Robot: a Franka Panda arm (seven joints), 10 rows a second.
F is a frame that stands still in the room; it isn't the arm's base.
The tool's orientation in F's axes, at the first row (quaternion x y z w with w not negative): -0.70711, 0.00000, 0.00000, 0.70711
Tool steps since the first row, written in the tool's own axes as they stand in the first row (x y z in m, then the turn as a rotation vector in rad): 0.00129, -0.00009, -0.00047, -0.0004, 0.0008, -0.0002; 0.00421, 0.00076, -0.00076, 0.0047, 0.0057, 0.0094; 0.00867, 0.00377, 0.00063, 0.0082, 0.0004, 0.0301; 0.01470, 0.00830, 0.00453, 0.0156, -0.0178, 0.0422; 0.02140, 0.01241, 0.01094, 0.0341, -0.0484, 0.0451; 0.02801, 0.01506, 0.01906, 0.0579, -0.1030, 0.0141; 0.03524, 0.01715, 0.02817, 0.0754, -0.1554, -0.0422; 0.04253, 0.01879, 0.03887, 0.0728, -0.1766, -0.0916
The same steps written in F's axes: 0.00129, -0.00047, 0.00009, -0.0004, -0.0002, -0.0008; 0.00421, -0.00076, -0.00076, 0.0047, 0.0094, -0.0057; 0.00867, 0.00063, -0.00377, 0.0082, 0.0301, -0.0004; 0.01470, 0.00453, -0.00830, 0.0156, 0.0422, 0.0178; 0.02140, 0.01094, -0.01241, 0.0341, 0.0451, 0.0484; 0.02801, 0.01906, -0.01506, 0.0579, 0.0141, 0.1030; 0.03524, 0.02817, -0.01715, 0.0754, -0.0422, 0.1554; 0.04253, 0.03887, -0.01879, 0.0728, -0.0916, 0.1766
